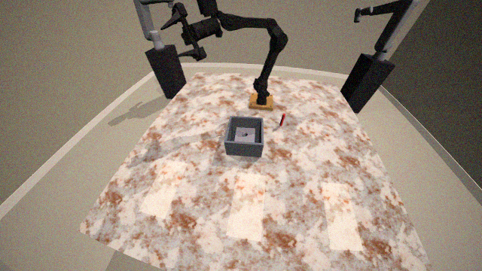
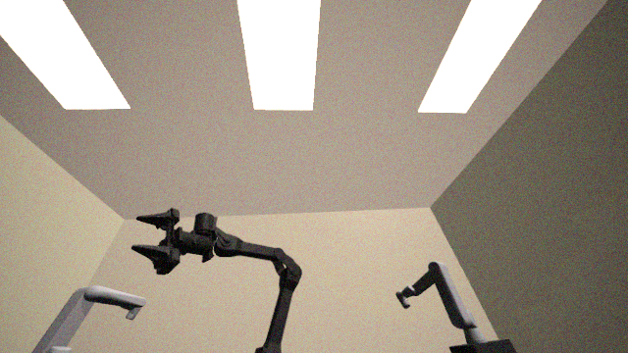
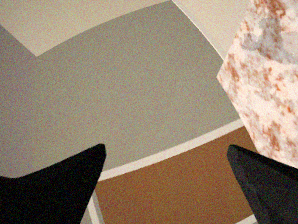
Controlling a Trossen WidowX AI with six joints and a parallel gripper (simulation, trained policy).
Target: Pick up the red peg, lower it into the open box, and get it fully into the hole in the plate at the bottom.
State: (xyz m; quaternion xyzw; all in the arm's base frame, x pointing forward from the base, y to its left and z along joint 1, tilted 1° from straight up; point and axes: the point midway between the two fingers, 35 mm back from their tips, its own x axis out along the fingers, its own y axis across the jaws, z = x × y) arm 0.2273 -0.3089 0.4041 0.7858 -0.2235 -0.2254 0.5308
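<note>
My gripper tip is 8 cm past the red peg, 45 cm to the right of it and 38 cm above it. Round my gripper tip: grey box: 6 cm ahead, 27 cm to the left, 39 cm below; plate: 6 cm ahead, 27 cm to the left, 38 cm below.
</note>
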